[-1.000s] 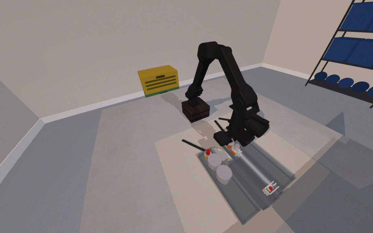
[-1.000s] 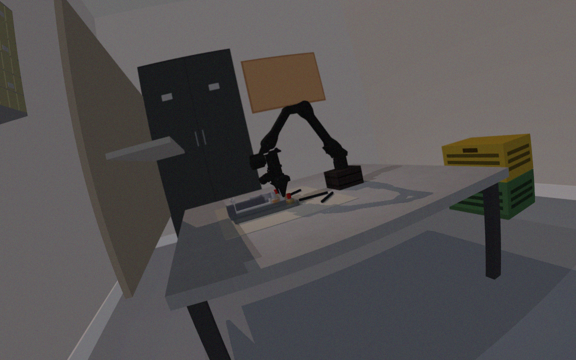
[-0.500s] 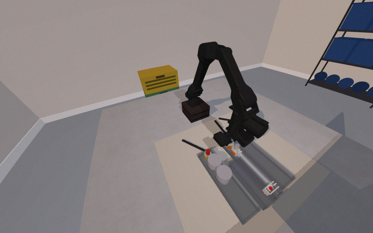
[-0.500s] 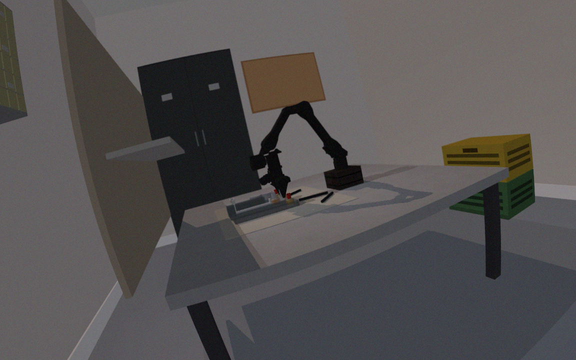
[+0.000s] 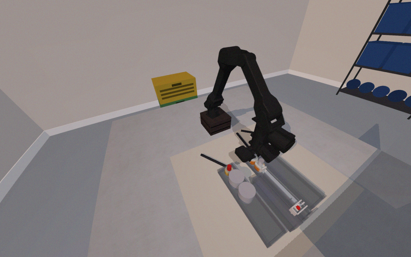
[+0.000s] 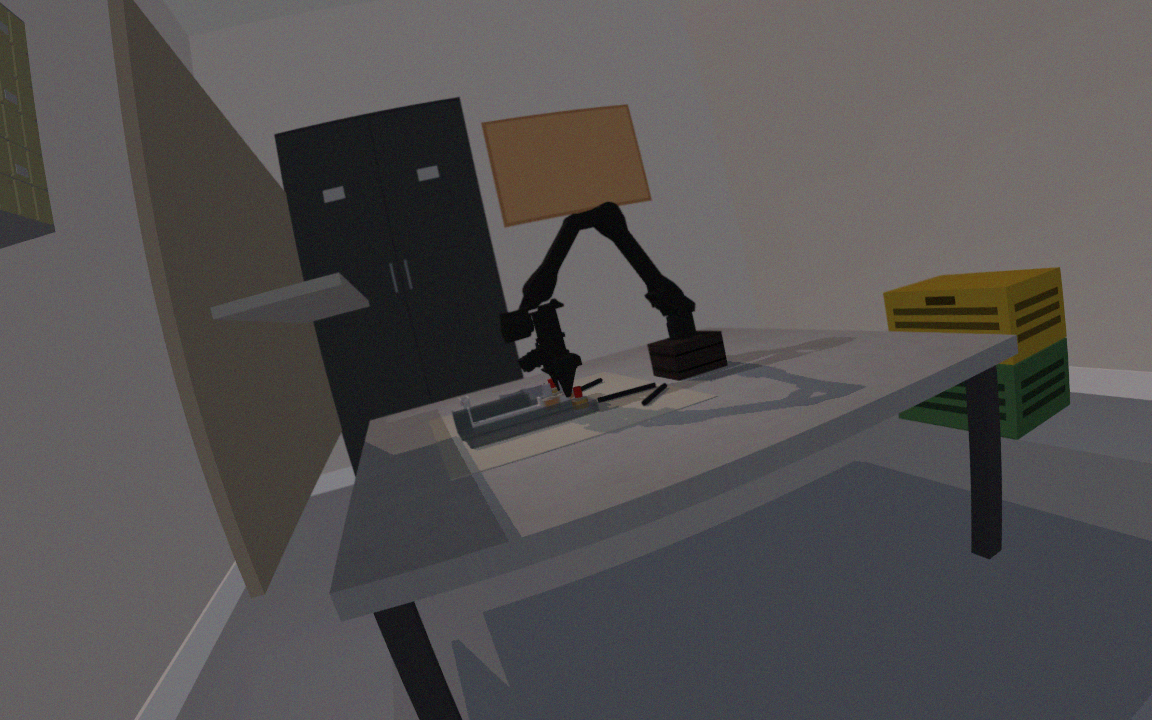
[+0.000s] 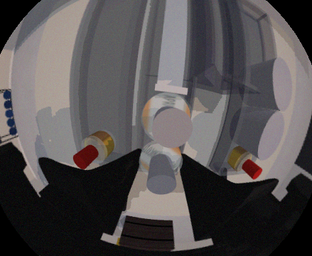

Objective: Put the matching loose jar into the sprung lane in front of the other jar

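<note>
Right now my gripper tip is 14 cm short of the rack, 5 cm to the left of it and 1 cm above it. The rest, counted from my gripper tip: red mark 22 cm ahead, 8 cm to the right, 4 cm above.
</note>
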